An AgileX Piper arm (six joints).
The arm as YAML. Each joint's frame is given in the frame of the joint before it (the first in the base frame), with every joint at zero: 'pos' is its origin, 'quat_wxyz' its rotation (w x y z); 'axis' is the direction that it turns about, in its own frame. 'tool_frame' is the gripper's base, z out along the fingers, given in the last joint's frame.
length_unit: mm
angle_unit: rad
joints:
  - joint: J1
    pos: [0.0, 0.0, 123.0]
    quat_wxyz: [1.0, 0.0, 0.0, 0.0]
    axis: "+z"
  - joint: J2
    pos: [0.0, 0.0, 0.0]
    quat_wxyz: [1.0, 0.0, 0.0, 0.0]
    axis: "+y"
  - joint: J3
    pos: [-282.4, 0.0, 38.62]
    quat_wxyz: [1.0, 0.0, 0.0, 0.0]
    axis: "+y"
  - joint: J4
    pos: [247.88, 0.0, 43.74]
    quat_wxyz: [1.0, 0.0, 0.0, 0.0]
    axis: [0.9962, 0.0, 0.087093]
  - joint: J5
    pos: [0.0, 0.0, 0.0]
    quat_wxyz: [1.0, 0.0, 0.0, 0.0]
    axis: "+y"
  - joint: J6
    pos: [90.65, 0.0, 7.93]
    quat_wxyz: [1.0, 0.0, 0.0, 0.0]
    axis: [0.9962, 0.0, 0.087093]
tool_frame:
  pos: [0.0, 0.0, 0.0]
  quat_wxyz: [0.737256, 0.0, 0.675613, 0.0]
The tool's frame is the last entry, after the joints.
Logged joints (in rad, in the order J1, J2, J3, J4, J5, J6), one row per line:
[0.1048 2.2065 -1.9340 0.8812 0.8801 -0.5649]
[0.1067 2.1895 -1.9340 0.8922 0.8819 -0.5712]
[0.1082 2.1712 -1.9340 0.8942 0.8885 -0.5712]
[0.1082 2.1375 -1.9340 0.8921 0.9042 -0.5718]
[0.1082 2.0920 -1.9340 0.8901 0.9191 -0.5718]
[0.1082 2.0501 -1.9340 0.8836 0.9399 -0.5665]
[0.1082 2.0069 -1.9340 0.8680 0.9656 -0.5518]
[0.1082 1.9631 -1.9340 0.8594 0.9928 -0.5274]
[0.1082 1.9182 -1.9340 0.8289 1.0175 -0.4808]
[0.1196 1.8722 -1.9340 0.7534 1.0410 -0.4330]
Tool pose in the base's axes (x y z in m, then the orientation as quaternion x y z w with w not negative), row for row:
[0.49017 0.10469 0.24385 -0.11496 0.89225 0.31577 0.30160]
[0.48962 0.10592 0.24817 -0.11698 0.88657 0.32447 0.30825]
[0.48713 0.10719 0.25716 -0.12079 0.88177 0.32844 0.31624]
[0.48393 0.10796 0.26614 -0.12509 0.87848 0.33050 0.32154]
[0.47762 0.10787 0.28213 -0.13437 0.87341 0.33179 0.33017]
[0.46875 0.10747 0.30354 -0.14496 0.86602 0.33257 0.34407]
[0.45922 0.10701 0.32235 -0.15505 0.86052 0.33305 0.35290]
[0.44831 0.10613 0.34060 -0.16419 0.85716 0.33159 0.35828]
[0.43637 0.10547 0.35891 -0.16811 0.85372 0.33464 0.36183]
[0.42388 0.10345 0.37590 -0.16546 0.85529 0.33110 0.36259]
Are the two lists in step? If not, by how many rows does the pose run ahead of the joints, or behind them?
The pose runs 1 row behind the joints: the pose in row i belongs to the joints in row i - 1.
